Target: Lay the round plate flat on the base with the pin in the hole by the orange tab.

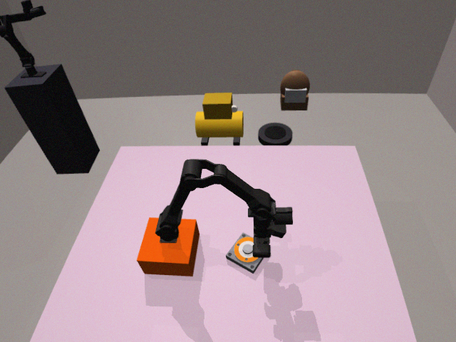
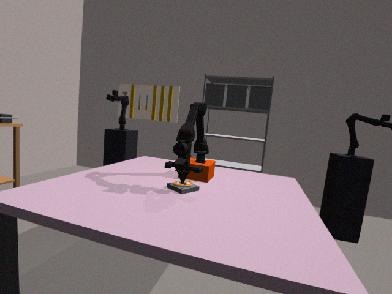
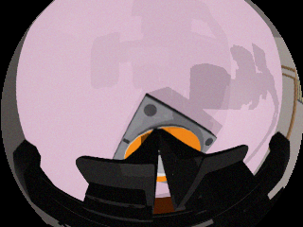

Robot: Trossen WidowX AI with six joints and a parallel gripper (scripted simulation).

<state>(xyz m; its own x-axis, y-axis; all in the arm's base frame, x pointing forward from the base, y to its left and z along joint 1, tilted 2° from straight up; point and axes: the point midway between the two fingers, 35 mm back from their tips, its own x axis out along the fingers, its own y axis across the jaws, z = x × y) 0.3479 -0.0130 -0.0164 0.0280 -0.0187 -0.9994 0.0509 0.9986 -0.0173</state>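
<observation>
The square grey base is 50 mm behind my gripper tip, 20 mm below it and 10 mm to the right of it.
</observation>
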